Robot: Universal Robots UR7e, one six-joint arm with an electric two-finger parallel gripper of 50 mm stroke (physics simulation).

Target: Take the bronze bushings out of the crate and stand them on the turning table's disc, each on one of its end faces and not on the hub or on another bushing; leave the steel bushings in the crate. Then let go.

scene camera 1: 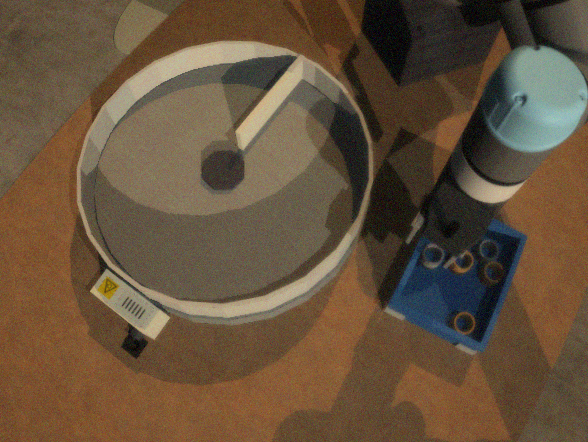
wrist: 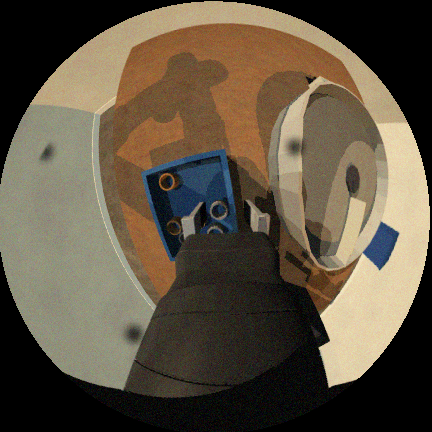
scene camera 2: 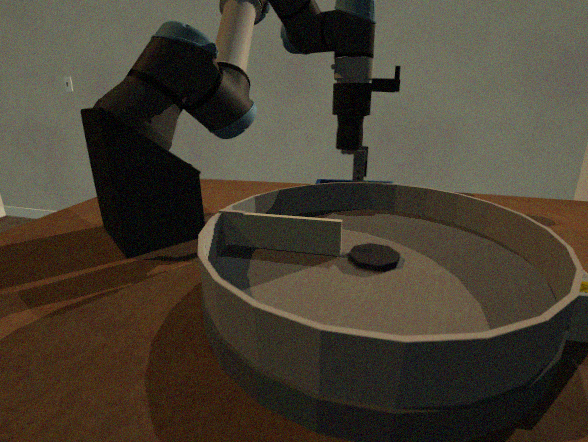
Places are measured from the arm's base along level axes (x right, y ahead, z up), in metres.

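Pixels of known places: gripper, fingertip midpoint: (scene camera 1: 429,249) (wrist: 224,208) (scene camera 2: 359,179); arm's base, origin of the base link: (scene camera 2: 130,133).
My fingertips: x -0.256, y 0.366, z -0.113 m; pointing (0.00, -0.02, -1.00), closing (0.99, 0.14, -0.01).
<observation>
For each thing: its top centre in the pictures, then the offset to it from my fingertips. "spot": a spot on its surface instead.
- blue crate, middle of its top: (scene camera 1: 463,268) (wrist: 190,214) (scene camera 2: 354,187) dx -0.054, dy -0.026, dz -0.034 m
- disc, middle of its top: (scene camera 2: 374,253) (scene camera 1: 223,168) (wrist: 354,179) dx +0.293, dy +0.101, dz -0.023 m
- straight divider, surface spot: (scene camera 2: 290,235) (scene camera 1: 263,108) (wrist: 352,226) spot: dx +0.316, dy -0.005, dz -0.007 m
- dark hub, middle of its top: (scene camera 2: 374,253) (scene camera 1: 223,168) (wrist: 354,179) dx +0.293, dy +0.101, dz -0.023 m
- control box, surface spot: (scene camera 1: 131,303) spot: dx +0.240, dy +0.325, dz -0.026 m
Inside the blue crate (scene camera 1: 430,320) (wrist: 229,180) are three bronze bushings: one (scene camera 1: 464,323) (wrist: 167,181) near a corner, a darker one (scene camera 1: 493,272) (wrist: 174,227) by the side wall, and one (scene camera 1: 461,262) beside a fingertip, hidden in the wrist view. One steel bushing (scene camera 1: 433,256) (wrist: 218,210) shows between the fingers' lines of sight; another (scene camera 1: 489,249) lies near the dark bronze one. A further steel bushing (wrist: 215,231) is partly hidden by the gripper. My gripper (scene camera 1: 434,244) (scene camera 2: 359,179) (wrist: 224,208) is open and empty above the crate's edge. The disc (scene camera 1: 215,250) (scene camera 2: 380,300) holds no bushings.
The turning table's high round wall (scene camera 1: 225,306) (scene camera 2: 405,337) stands beside the crate. A straight divider (scene camera 1: 270,102) (scene camera 2: 290,235) (wrist: 352,230) runs from the wall towards the dark hub (scene camera 1: 222,170) (scene camera 2: 374,257) (wrist: 353,179). A control box (scene camera 1: 131,303) is fixed outside the wall.
</observation>
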